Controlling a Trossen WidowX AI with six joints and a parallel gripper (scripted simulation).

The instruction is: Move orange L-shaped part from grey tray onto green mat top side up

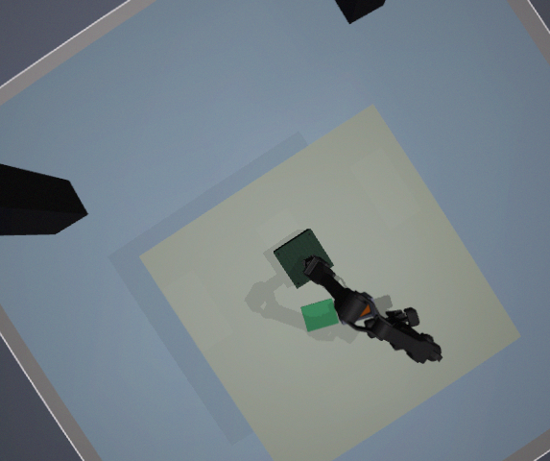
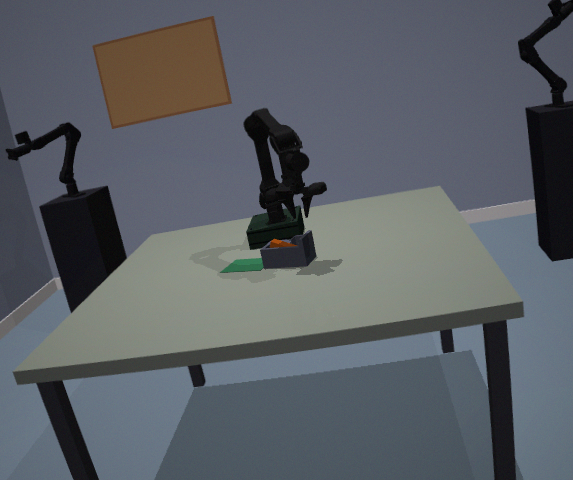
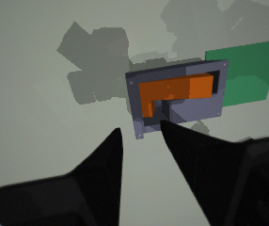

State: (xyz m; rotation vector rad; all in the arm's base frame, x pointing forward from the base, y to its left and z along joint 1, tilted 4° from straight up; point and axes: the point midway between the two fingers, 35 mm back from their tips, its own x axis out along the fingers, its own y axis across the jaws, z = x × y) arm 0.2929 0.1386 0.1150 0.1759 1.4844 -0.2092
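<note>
My gripper tip is now 10 cm above the orange L-shaped part, 4 cm to the left of it and 2 cm past it. The rest, counted from my gripper tip: green mat (22 cm to the right, 16 cm below, 6 cm behind).
</note>
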